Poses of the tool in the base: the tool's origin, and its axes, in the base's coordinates. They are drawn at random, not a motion.
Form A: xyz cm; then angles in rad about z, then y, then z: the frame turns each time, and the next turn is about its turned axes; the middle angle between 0 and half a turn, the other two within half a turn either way.
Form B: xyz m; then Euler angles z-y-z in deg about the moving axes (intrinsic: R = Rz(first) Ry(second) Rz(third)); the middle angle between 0 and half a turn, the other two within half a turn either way. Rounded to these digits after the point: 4 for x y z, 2 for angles.
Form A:
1: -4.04 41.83 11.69 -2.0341 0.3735 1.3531
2: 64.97 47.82 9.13 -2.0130 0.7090 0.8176
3: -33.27 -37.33 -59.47 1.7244 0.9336 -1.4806
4: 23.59 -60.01 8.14 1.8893 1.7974 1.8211
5: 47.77 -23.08 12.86 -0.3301 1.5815 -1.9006
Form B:
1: -0.0404 0.4183 0.1169 -116.55 21.40 77.53
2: 0.6497 0.4782 0.0913 -115.34 40.62 46.85
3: -0.3327 -0.3733 -0.5947 98.80 53.49 -84.83
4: 0.2359 -0.6001 0.0814 108.25 102.98 104.34
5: 0.4777 -0.2308 0.1286 -18.91 90.61 -108.90
